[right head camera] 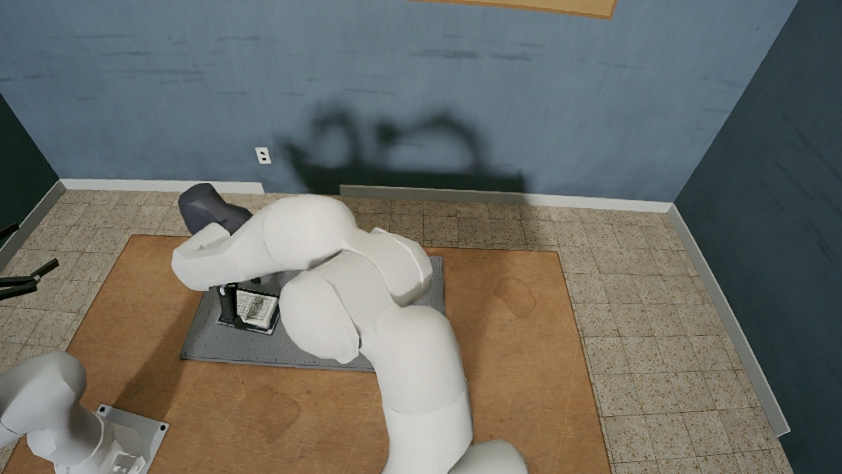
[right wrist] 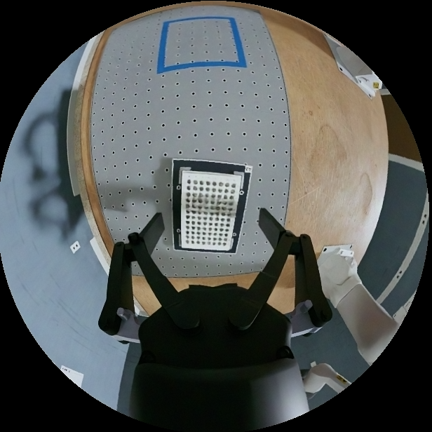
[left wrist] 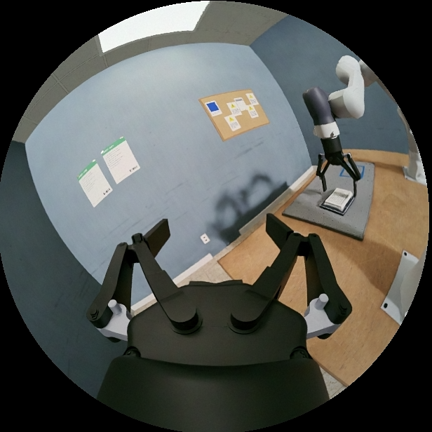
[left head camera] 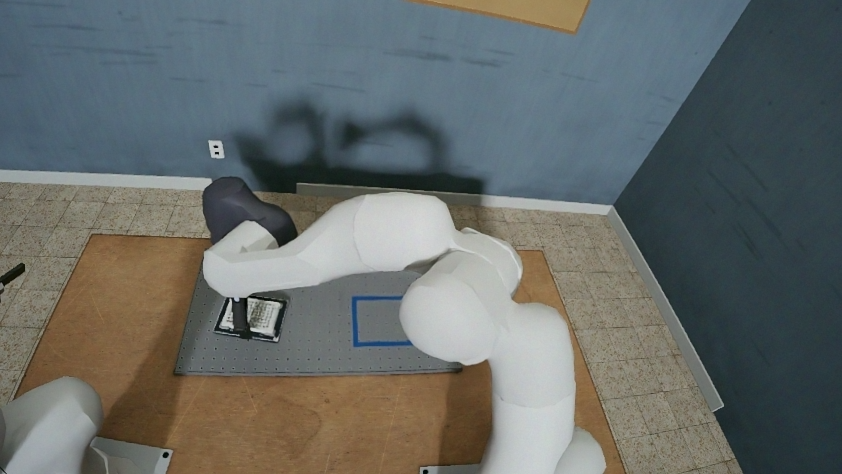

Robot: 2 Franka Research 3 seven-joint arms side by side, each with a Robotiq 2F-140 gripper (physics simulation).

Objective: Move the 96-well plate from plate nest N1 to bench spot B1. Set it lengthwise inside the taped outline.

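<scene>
The white 96-well plate (left head camera: 263, 313) (right head camera: 257, 307) (left wrist: 339, 198) (right wrist: 208, 215) sits in the black nest (right wrist: 176, 210) on the grey perforated board. My right gripper (left wrist: 339, 192) (right wrist: 210, 218) is open and low over the plate, fingers pointing down, one at each long side with a gap; its shadow falls across the wells. Its exact height is hard to tell. The blue taped outline (left head camera: 355, 320) (right wrist: 202, 66) lies farther along the board, bare inside where it shows; my right arm hides part of it in the left head view. My left gripper (left wrist: 216, 225) is open and empty, away from the board.
The grey board (left head camera: 318, 359) (right wrist: 150, 120) lies on a wooden table top (left head camera: 329, 412) (right head camera: 506, 353). My right arm (left head camera: 400, 235) (right head camera: 306, 235) arches over the board. The left arm's base plate (left head camera: 138, 456) (right head camera: 154, 432) is at the lower left. A blue wall stands behind.
</scene>
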